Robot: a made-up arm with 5 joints.
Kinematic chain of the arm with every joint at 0, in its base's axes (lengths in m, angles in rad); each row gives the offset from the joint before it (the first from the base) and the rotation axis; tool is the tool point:
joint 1: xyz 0 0 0.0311 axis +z
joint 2: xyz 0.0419 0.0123 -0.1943 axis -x
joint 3: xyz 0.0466 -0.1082 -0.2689 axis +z
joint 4: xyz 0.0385 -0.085 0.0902 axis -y
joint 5: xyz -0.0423 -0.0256 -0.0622 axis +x
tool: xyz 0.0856 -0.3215 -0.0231
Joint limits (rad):
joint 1: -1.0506..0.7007
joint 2: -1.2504..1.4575
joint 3: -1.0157..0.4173
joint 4: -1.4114..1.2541
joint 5: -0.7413..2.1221
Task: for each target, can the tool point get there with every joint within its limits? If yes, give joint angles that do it. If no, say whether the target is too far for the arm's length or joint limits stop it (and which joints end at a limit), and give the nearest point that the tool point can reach.
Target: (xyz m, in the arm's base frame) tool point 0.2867 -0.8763 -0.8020
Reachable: no: too far | nearest point 0.1715 -0.5241 -0.5496 | short by 0.448 m
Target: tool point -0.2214 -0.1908 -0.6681
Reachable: yes | joints -0.5483 -0.6397 -0.8447 0.9986 0.2528
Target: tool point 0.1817 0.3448 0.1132
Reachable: no: joint limits stop it (at a limit: joint 2, joint 3, joint 4) | nearest point 0.1520 0.2884 -0.0918 | short by 0.215 m
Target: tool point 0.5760 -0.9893 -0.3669
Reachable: no: too far | nearest point 0.3323 -0.5707 -0.2818 | short by 0.492 m
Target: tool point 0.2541 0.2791 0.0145
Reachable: no: joint limits stop it (at a limit: joint 2, joint 3, joint 4) | nearest point 0.2202 0.2419 -0.0922 | short by 0.118 m
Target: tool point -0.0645 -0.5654 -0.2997
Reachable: yes | joints 0.0208 0.2077 -0.7965 0.8599 0.2471
